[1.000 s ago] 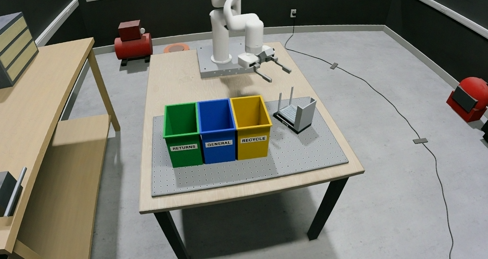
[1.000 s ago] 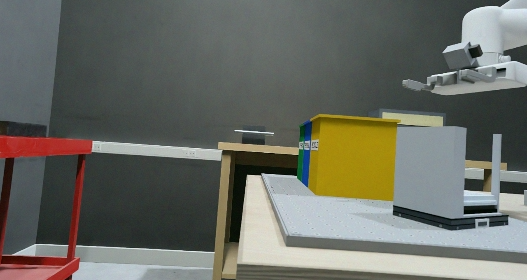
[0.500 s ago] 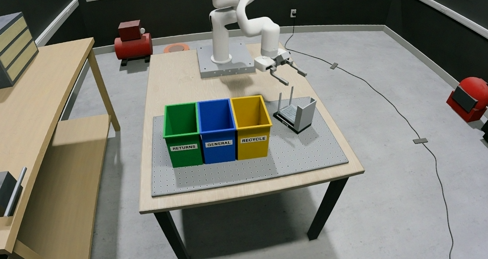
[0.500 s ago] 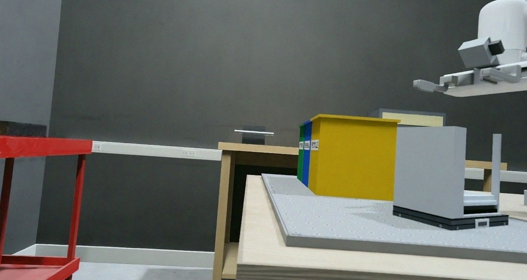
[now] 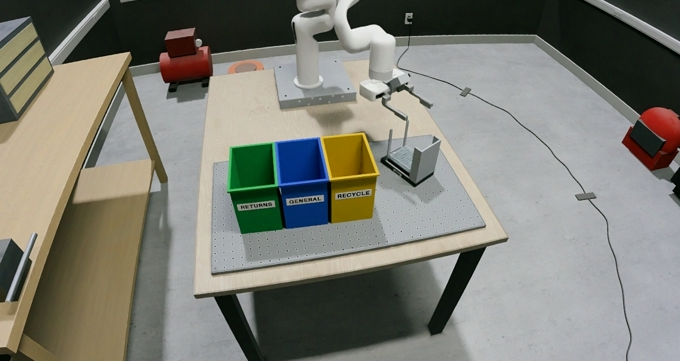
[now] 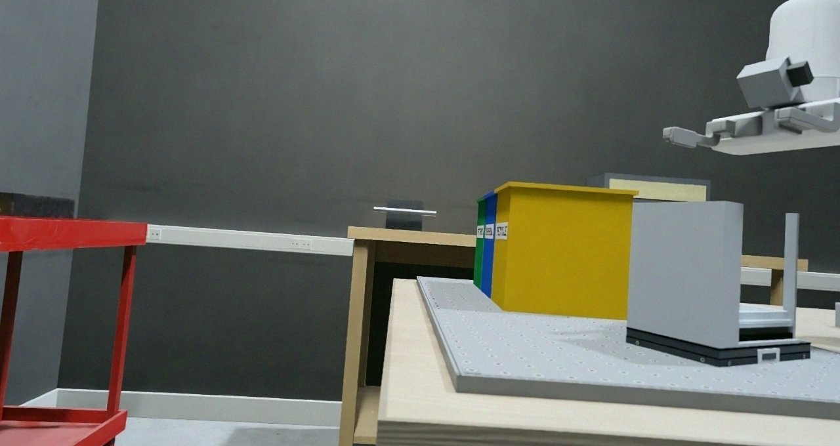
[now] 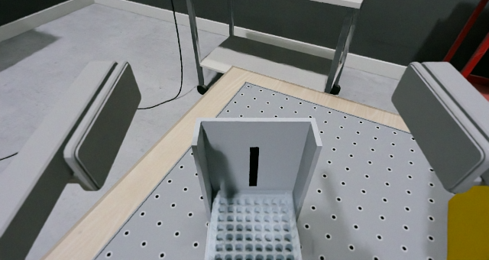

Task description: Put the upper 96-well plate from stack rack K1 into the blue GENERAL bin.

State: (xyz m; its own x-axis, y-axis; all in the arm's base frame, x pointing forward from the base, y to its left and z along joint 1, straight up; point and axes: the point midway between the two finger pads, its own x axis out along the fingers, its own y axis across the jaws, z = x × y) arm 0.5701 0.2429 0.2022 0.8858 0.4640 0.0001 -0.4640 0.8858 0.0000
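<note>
My hand is 2 cm short of the clear 96-well plate, 1 cm to the right of it and 19 cm above it. Round my hand: dark plate: 2 cm ahead, 1 cm to the left, 20 cm below; yellow recycle bin: 11 cm ahead, 22 cm to the right, 14 cm below; blue general bin: 10 cm ahead, 35 cm to the right, 14 cm below.
</note>
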